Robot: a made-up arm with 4 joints. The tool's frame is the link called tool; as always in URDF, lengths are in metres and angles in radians. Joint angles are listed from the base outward.
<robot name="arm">
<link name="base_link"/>
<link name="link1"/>
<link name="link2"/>
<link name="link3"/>
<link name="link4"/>
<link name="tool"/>
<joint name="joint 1" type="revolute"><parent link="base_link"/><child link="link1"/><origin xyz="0 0 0.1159" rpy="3.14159 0 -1.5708"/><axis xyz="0 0 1"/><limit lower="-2.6" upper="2.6"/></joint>
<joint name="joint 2" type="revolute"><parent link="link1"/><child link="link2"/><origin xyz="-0.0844 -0.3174 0.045" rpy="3.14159 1.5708 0"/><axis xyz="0 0 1"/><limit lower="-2.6" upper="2.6"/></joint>
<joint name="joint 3" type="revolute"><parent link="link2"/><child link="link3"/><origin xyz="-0.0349 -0.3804 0.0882" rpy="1.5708 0 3.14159"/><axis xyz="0 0 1"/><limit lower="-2.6" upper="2.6"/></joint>
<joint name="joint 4" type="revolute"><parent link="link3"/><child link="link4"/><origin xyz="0.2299 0.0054 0.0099" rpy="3.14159 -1.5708 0"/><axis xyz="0 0 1"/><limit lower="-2.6" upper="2.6"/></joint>
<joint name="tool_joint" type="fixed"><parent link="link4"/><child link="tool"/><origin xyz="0.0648 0.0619 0" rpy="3.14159 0 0"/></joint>
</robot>
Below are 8 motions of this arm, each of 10 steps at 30 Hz.
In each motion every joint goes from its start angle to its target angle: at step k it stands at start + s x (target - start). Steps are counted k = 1, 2, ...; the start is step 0. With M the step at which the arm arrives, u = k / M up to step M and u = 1 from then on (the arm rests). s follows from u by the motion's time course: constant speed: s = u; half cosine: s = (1 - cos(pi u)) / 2; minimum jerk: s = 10 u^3 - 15 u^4 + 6 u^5.
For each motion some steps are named. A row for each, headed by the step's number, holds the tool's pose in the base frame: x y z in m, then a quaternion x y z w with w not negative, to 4 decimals.
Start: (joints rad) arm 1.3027 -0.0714 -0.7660 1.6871
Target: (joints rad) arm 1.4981 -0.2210 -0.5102 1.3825
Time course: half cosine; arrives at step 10
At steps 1, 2, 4, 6, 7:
1: -0.0510 0.0981 -0.1271 -0.3577 -0.1028 -0.9264 0.0577
2: -0.0474 0.0957 -0.1341 -0.3502 -0.1000 -0.9294 0.0600
4: -0.0350 0.0854 -0.1581 -0.3238 -0.0927 -0.9391 0.0687
6: -0.0200 0.0694 -0.1869 -0.2914 -0.0892 -0.9490 0.0813
7: -0.0134 0.0610 -0.1995 -0.2771 -0.0895 -0.9527 0.0876

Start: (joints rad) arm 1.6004 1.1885 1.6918 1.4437
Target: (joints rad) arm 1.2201 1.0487 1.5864 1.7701
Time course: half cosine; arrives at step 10
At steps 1, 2, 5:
1: 0.4068 -0.0979 0.4363 -0.6446 -0.3267 0.5708 0.3899
2: 0.4088 -0.0822 0.4354 -0.6361 -0.3416 0.5754 0.3841
5: 0.4101 0.0067 0.4286 -0.5809 -0.4212 0.6015 0.3511

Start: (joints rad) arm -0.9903 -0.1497 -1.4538 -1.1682
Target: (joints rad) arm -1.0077 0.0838 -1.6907 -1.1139
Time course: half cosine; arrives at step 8
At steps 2, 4, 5, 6, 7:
2: 0.0677 0.0063 -0.0554 -0.6775 0.0142 0.6279 0.3828
4: 0.0659 -0.0035 -0.0116 -0.7066 0.0386 0.6141 0.3494
5: 0.0656 -0.0065 0.0125 -0.7217 0.0504 0.6065 0.3299
6: 0.0656 -0.0078 0.0331 -0.7341 0.0597 0.5999 0.3125
7: 0.0658 -0.0080 0.0468 -0.7422 0.0655 0.5954 0.3005

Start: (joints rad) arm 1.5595 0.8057 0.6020 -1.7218
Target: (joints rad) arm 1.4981 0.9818 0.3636 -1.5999
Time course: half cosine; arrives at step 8
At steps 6, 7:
6: 0.3259 0.0617 0.1995 0.4524 -0.1720 -0.0428 0.8741
7: 0.3199 0.0640 0.2032 0.4633 -0.1552 -0.0415 0.8715

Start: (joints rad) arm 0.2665 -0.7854 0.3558 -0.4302
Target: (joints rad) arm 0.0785 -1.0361 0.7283 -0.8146
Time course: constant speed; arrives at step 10
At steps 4, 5, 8, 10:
4: 0.3718 0.2077 -0.3003 0.0521 -0.4694 0.2756 0.8372
5: 0.3747 0.2241 -0.2961 0.0577 -0.4838 0.3078 0.8172
8: 0.3761 0.2732 -0.2823 0.0719 -0.5251 0.3998 0.7478
10: 0.3712 0.3050 -0.2727 0.0792 -0.5510 0.4566 0.6940

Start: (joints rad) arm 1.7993 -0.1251 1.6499 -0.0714
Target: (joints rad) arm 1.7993 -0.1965 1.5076 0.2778
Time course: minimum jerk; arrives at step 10
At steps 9, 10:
9: 0.3822 -0.1117 -0.1108 0.4438 -0.5222 -0.5903 0.4266
10: 0.3821 -0.1116 -0.1114 0.4440 -0.5214 -0.5911 0.4261

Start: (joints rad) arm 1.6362 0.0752 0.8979 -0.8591
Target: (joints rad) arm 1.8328 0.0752 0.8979 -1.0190
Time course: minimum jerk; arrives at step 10
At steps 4, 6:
4: 0.3579 -0.0702 -0.0711 0.1469 -0.4095 -0.3610 0.8249
6: 0.3552 -0.0958 -0.0671 0.1200 -0.4182 -0.3665 0.8225

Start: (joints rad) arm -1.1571 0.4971 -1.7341 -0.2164
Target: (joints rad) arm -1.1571 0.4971 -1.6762 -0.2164
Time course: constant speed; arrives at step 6
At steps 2, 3, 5, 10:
2: 0.0761 0.0513 0.2452 -0.7263 -0.1887 0.5460 0.3726
3: 0.0763 0.0501 0.2433 -0.7240 -0.1865 0.5476 0.3758
5: 0.0767 0.0477 0.2395 -0.7192 -0.1821 0.5509 0.3822
10: 0.0769 0.0465 0.2376 -0.7169 -0.1799 0.5525 0.3854

